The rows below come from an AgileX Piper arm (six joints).
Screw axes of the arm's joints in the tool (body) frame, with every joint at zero. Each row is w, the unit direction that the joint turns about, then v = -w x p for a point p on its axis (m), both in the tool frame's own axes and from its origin. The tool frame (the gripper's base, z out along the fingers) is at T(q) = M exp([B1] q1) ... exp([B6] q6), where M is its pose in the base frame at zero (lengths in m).
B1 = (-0.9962, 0, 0.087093, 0, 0.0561, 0)
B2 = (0, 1, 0, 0.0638, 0, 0.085)
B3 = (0, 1, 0, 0.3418, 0, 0.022)
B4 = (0, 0, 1, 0, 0, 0)
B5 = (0, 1, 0, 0.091, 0, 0)
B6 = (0, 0, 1, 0, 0, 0)
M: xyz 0.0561 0 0.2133 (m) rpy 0 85 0 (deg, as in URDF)
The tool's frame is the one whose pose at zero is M.
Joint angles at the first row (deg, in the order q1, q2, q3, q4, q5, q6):
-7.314 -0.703 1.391 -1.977 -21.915 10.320
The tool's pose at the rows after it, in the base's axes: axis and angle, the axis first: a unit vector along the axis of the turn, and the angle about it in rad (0 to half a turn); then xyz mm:
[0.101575, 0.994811, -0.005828, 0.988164, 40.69, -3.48, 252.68]
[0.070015, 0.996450, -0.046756, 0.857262, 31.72, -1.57, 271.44]
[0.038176, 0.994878, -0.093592, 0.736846, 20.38, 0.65, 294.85]
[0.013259, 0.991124, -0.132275, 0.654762, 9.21, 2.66, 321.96]
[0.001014, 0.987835, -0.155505, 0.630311, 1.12, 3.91, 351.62]
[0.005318, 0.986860, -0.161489, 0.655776, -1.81, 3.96, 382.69]
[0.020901, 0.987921, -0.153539, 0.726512, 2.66, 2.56, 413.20]
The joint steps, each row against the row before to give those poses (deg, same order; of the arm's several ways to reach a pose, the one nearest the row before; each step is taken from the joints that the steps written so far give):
0.002 -0.022 -0.855 -0.324 -6.306 -1.926
0.003 -0.022 -2.139 -0.517 -5.420 -1.898
-0.006 0.115 -3.605 -0.556 -3.584 -1.414
0.002 0.827 -5.165 -0.546 -0.556 -0.619
0.005 1.946 -6.546 -0.530 3.060 -0.112
-0.011 3.362 -7.445 -0.325 5.496 0.070
0.009 4.781 -7.860 -0.059 7.172 0.011

